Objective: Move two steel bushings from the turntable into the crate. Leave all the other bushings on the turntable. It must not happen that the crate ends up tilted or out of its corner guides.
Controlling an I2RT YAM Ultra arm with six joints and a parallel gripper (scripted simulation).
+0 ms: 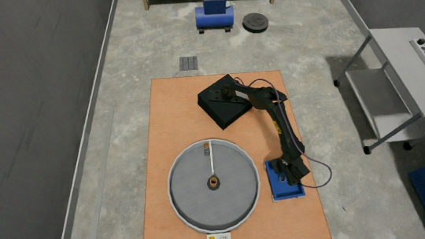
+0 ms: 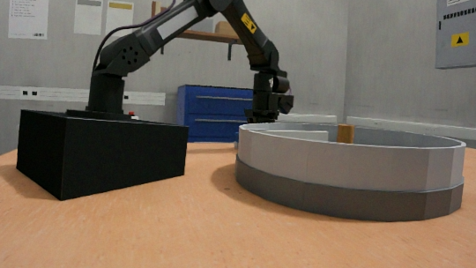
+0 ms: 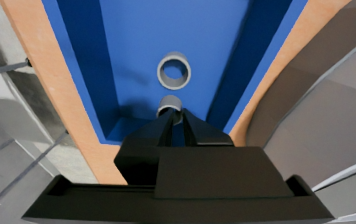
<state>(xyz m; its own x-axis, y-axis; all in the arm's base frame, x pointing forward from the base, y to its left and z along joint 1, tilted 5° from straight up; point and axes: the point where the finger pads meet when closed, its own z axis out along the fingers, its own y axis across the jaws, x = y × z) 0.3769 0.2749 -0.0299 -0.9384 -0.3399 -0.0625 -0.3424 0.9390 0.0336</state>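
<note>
The blue crate is 40 mm ahead of my hand, 20 mm to the left of it and 10 mm below it. The rest, counted from my hand: grey turntable: 90 mm ahead, 320 mm to the right, 20 mm above.
</note>
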